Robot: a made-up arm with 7 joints.
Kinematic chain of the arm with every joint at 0, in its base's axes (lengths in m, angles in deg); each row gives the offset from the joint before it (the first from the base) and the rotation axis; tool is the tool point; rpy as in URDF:
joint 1: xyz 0 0 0.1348 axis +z
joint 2: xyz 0 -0.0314 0.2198 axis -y
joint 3: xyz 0 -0.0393 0.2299 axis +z
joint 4: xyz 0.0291 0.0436 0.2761 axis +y
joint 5: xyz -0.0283 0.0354 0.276 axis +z
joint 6: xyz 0 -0.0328 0.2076 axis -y
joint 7: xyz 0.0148 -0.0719 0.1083 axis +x
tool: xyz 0 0 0 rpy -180 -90 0
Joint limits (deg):
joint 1: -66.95..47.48
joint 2: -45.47..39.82
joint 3: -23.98..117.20
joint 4: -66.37..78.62
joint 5: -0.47..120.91
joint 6: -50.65..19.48
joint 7: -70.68..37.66
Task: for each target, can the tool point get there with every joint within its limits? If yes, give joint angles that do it. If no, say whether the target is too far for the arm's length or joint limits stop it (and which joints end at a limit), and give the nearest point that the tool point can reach.
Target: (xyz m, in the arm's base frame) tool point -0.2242 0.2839 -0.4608
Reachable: no: joint limits stop it (at a limit: joint 2, joint 3, joint 4, joint 6) | nearest point -0.4548 0.5759 0.5030 | short by 1.033 m
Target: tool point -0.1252 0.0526 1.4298
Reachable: yes | joints 37.46 2.68 93.55 10.98 35.83 -2.31 -25.51
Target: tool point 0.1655 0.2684 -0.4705
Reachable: no: joint limits stop it (at a limit: joint 1, joint 2, joint 4, joint 6) | nearest point 0.5003 0.5796 0.2941 | short by 0.891 m
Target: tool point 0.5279 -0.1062 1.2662
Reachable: yes | joints 37.18 -28.13 96.32 -43.21 99.38 -23.11 -35.52
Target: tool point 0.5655 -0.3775 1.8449
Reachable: no: too far | nearest point 0.3852 -0.2572 1.3698 | short by 0.522 m
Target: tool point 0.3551 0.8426 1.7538
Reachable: no: too far | nearest point 0.2803 0.5158 1.2802 | short by 0.580 m
